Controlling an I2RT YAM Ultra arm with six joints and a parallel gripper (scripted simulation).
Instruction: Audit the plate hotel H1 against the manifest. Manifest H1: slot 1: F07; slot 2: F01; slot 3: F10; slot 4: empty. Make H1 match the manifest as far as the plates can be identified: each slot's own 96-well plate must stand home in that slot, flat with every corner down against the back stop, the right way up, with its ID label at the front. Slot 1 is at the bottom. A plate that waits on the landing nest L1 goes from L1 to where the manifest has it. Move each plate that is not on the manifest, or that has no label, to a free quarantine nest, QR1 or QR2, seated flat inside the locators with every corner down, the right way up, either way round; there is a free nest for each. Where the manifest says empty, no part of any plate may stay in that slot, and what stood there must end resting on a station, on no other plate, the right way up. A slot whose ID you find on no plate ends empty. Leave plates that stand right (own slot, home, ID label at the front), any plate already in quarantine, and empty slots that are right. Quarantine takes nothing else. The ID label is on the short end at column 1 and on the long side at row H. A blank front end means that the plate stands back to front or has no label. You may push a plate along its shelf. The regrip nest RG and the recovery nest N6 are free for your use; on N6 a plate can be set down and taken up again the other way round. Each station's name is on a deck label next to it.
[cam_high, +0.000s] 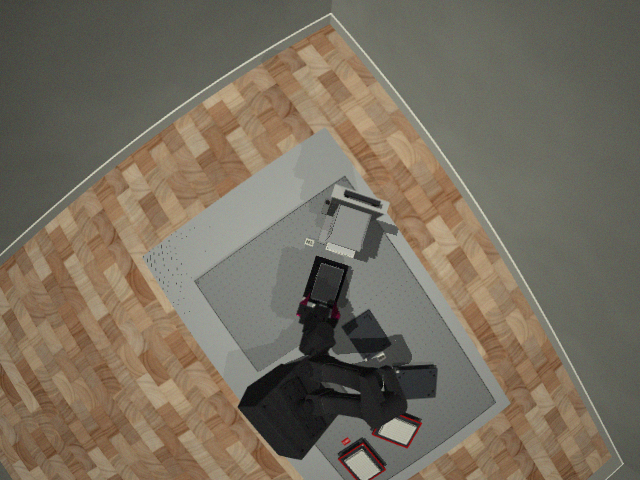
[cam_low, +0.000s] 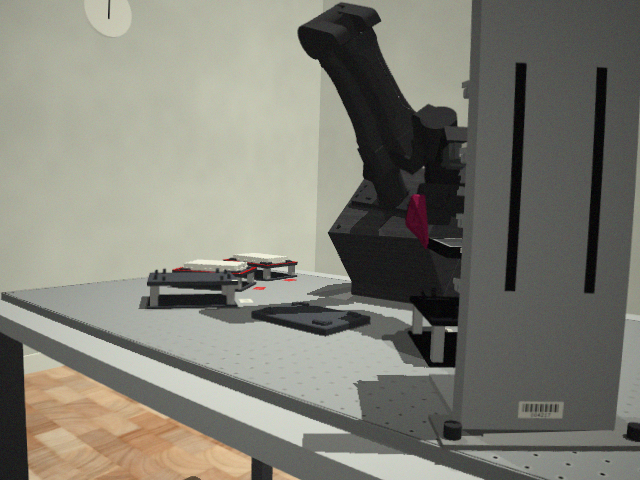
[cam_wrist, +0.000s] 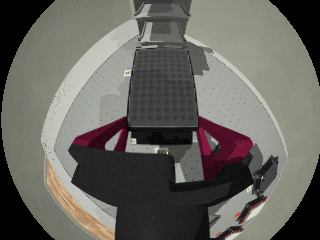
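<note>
Now: hand 40 mm short of the dark 96-well plate and 40 mm to the right of it. Round my hand: N6 deck label: 110 mm ahead, 320 mm to the right, 150 mm below; H1 deck label: 40 mm ahead, 190 mm to the left, 150 mm below; grey hotel back wall: 200 mm ahead, 230 mm to the left, 50 mm above.
</note>
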